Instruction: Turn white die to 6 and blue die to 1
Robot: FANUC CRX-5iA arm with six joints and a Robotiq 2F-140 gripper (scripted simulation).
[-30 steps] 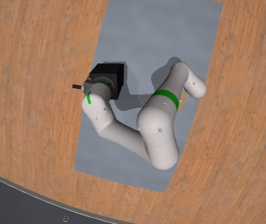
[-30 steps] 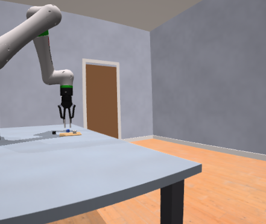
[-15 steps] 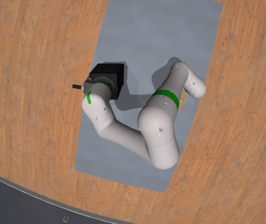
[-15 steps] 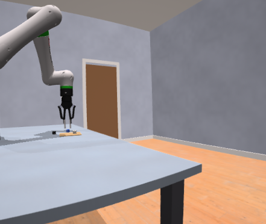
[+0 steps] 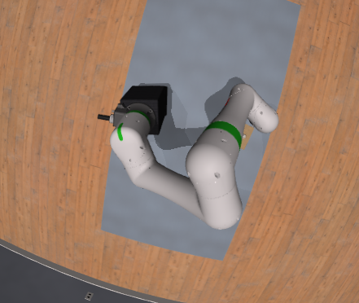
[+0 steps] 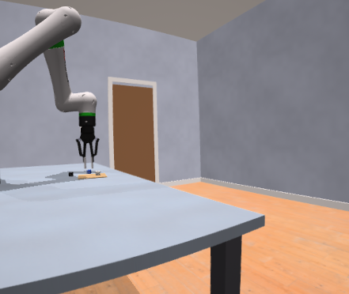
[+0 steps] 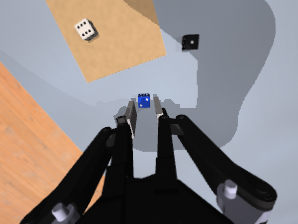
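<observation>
My gripper is now 5 cm above the blue die. Round my hand: black die (11 cm behind, 5 cm to the right, 5 cm below); tan mat (13 cm to the right, 6 cm below, 2 cm behind); white die (14 cm to the right, 5 cm below, 1 cm ahead).
</observation>
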